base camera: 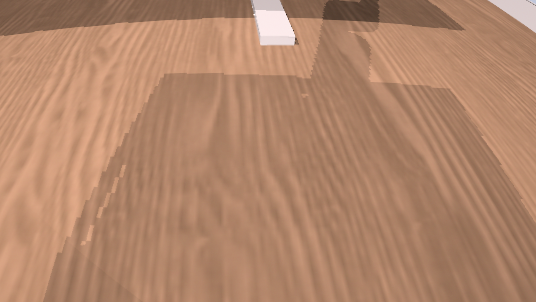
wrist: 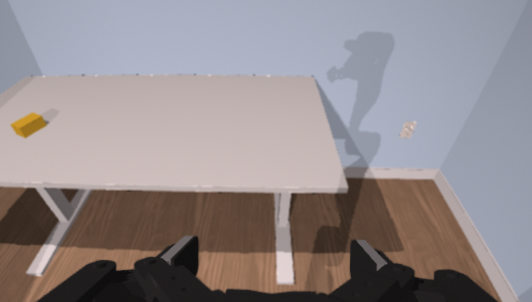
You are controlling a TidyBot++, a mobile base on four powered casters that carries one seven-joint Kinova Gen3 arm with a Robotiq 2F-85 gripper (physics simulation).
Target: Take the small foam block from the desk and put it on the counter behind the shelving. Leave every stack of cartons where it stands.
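Places are measured from the arm's base along level axes (x ahead, y left, z up), in centimetres.
Pixels of known places: gripper, fingertip midpoint: (wrist: 273, 255).
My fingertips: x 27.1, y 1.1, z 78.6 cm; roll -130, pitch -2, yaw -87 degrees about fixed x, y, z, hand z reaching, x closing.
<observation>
Ahead of a thing's pixels: the offset from my fingertips to its top centre. Level surfaces: height alone.
A small yellow foam block {dx +65.9, dy +97.5, dz -41.8 cm} (wrist: 29, 125) lies on the desk {dz -46.3 cm} (wrist: 200, 135), near its left end in the wrist view. The desk has a pale top and white legs. My gripper (wrist: 273, 255) is open, its two fingers wide apart at the bottom of the wrist view, with floor and a desk leg showing between them. It is in front of the desk, apart from the block, which is far to its left. The counter, the shelving and the cartons do not show in either view.
A white desk foot (base camera: 277, 30) (wrist: 285, 255) stands on the wooden floor {dz -118.3 cm} (base camera: 250, 175) (wrist: 235, 220) ahead of the base. A second desk foot (wrist: 50, 250) is at the left. A blue wall (wrist: 200, 35) with an outlet {dx +131.9, dy -72.9, dz -72.5 cm} (wrist: 408, 129) is behind the desk; another wall (wrist: 500, 150) is at the right.
</observation>
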